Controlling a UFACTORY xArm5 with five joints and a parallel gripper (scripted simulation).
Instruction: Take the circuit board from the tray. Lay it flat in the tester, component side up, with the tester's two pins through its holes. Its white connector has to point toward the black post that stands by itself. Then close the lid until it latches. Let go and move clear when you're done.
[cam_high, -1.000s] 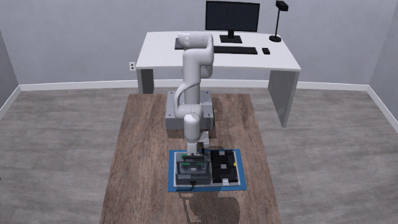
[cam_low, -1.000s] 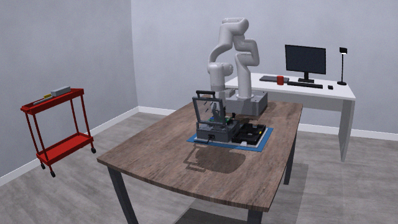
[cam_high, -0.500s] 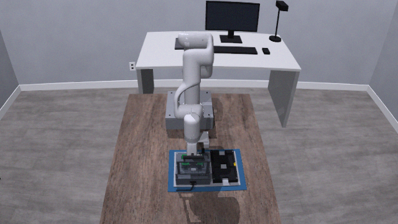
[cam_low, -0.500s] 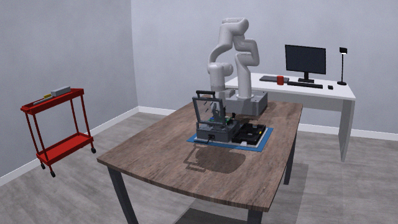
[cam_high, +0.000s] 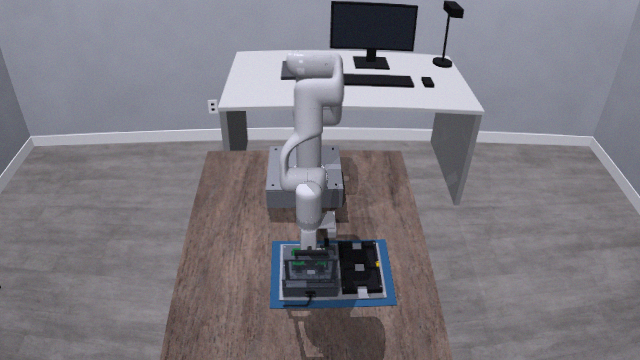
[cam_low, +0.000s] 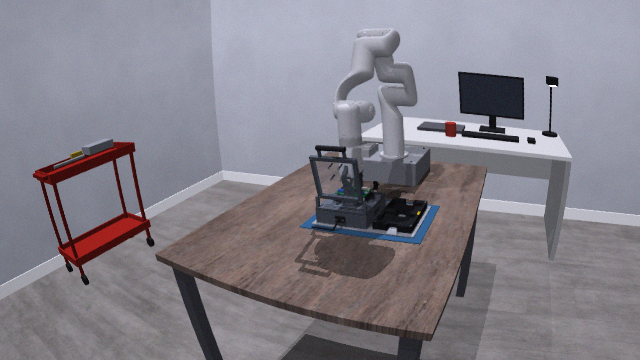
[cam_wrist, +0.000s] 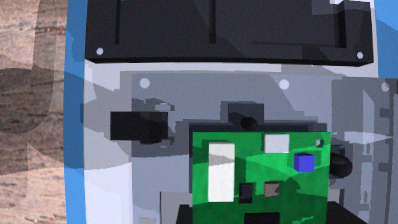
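The green circuit board is right at my hand. The rest, counted from my hand: clear lid 13 cm ahead, 9 cm above; grey tester 4 cm to the left, 3 cm ahead, 2 cm above.
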